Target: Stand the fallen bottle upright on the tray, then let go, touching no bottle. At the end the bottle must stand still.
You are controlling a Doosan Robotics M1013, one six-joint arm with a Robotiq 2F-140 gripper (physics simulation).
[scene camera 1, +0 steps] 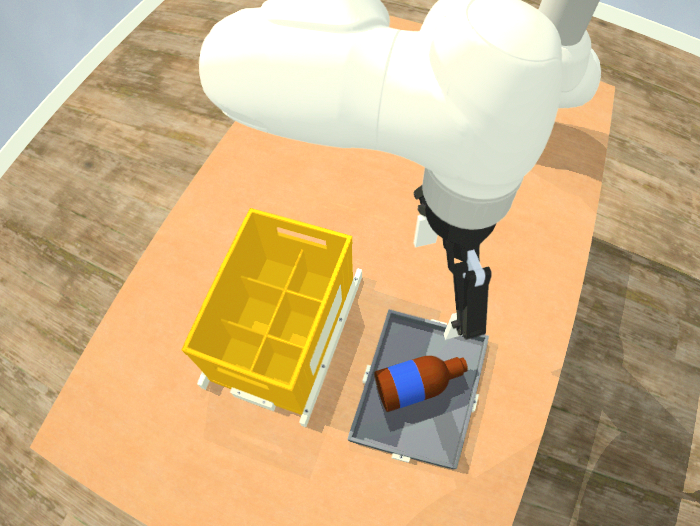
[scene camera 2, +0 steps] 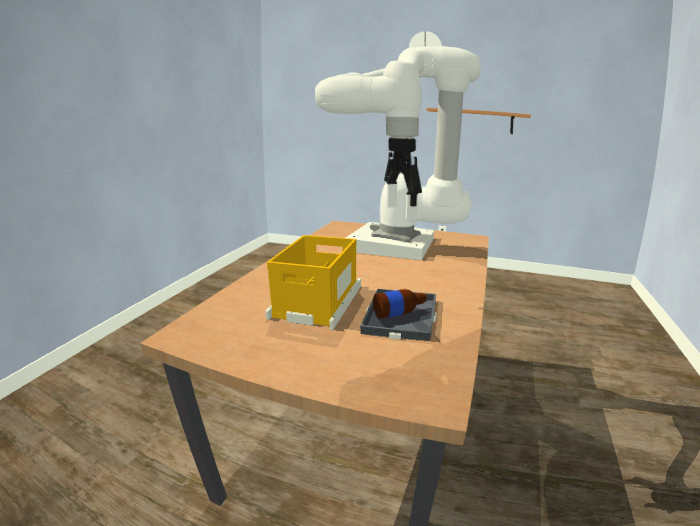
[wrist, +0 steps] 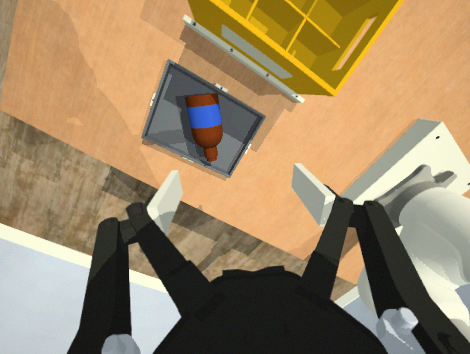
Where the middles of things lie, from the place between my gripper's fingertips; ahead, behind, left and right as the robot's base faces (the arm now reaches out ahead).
Right now the pale rail (scene camera 1: 320,377) is 6 cm ahead of my hand, 14 cm to the right of it and 28 cm below it.
